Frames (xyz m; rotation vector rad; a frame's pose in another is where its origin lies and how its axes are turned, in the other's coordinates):
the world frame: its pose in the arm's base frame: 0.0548 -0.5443 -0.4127 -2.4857 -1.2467 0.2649
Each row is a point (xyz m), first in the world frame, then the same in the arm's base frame.
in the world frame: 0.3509 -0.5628 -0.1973
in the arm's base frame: -0.0891 0.0053 -0.0176
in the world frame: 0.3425 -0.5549 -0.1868
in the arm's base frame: -0.0916 -0.0035 -0.0303
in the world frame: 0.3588 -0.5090 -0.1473
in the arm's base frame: -0.0604 -0.0071 -0.0846
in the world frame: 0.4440 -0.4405 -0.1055
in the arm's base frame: 0.0277 0.0326 -0.1505
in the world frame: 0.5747 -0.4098 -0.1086
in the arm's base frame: 0.1292 0.1199 -0.1610
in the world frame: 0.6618 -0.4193 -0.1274
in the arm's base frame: 0.1801 0.1909 -0.1410
